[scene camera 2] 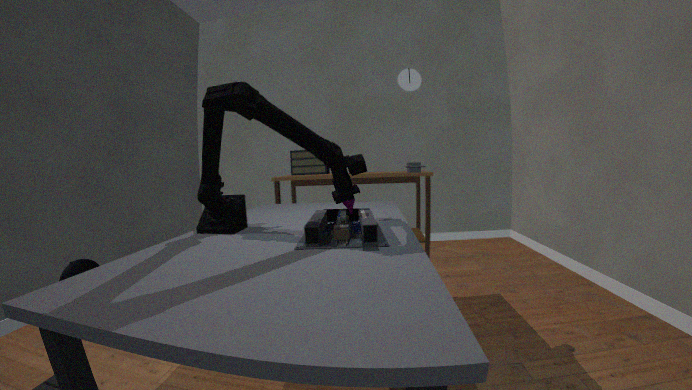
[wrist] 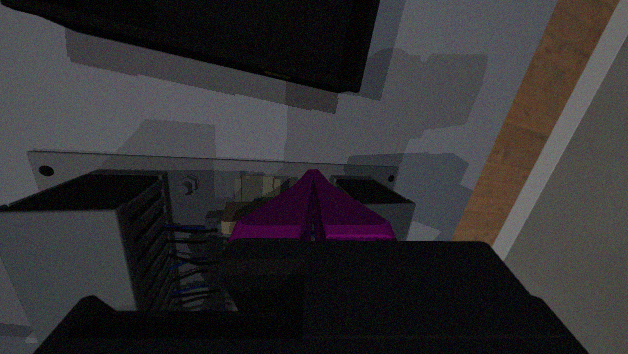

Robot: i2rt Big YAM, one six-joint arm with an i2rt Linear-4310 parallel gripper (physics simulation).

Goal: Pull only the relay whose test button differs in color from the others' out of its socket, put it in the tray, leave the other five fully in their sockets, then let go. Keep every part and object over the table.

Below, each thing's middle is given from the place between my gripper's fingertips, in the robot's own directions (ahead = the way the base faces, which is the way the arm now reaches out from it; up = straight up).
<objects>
I see my gripper 6 cm past the black tray (wrist: 315, 43), 12 cm to the right of it and 4 cm above it. Also, from my hand: panel plate (scene camera 2: 356, 241) (3 cm behind, 16 cm to the right, 4 cm below).
</objects>
